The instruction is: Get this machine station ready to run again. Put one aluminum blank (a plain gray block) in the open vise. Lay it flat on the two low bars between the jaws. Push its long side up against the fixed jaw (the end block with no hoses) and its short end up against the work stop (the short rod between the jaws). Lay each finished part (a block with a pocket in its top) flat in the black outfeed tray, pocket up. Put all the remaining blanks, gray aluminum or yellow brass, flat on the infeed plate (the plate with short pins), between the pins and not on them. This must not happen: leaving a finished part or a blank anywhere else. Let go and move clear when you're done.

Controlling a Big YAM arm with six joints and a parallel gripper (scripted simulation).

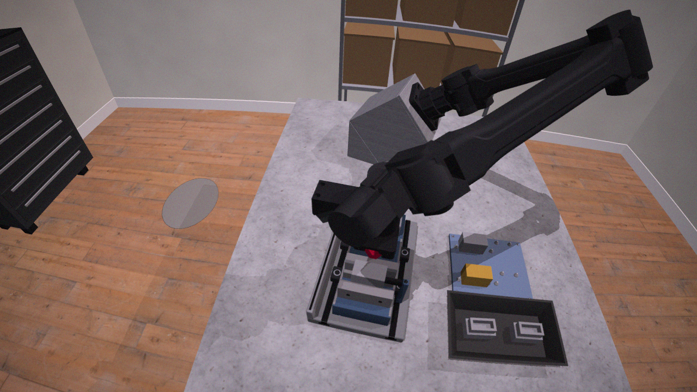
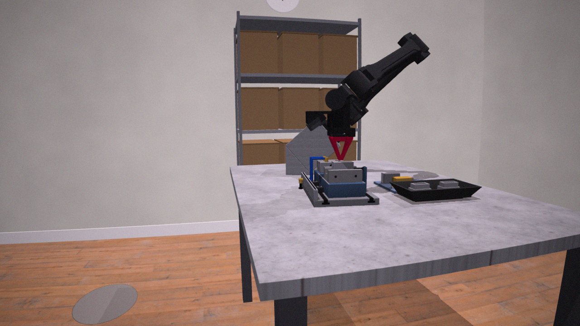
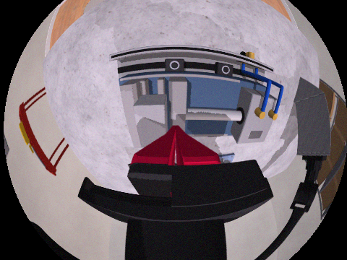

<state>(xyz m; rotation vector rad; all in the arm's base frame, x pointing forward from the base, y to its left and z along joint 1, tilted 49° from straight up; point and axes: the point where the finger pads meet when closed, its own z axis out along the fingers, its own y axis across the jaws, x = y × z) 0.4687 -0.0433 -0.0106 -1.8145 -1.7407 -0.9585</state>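
The work stop rod lies 50 mm to the left of my hand, 40 mm below it and 20 mm ahead of it. Round my hand: yellow brass blank 230 mm to the left, 100 mm below, 70 mm behind; then blue infeed plate 270 mm to the left, 120 mm below, 120 mm behind.
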